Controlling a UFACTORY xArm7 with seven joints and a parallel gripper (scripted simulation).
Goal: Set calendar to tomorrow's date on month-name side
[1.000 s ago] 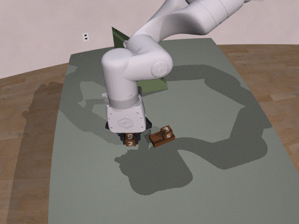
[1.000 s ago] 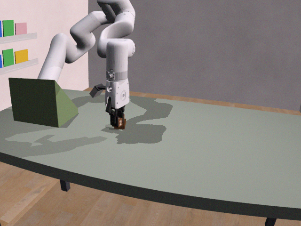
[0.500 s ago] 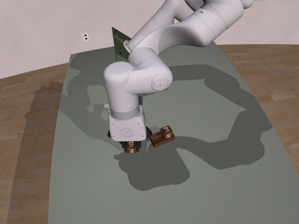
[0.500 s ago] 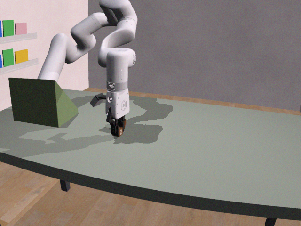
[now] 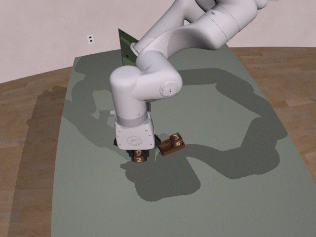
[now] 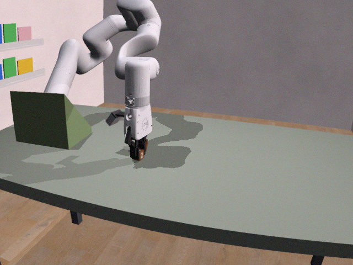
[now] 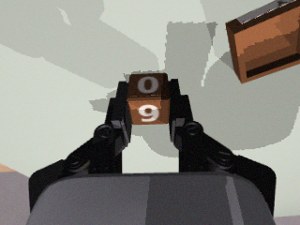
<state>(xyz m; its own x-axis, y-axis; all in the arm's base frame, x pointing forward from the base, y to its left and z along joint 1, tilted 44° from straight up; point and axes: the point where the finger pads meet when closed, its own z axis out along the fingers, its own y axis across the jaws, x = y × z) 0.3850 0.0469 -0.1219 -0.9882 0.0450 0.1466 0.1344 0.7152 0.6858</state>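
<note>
Right now the brown cube is 10 mm below my hand. From my hand the other things lie so: tray (30 mm behind, 100 mm to the left, 20 mm below).
</note>
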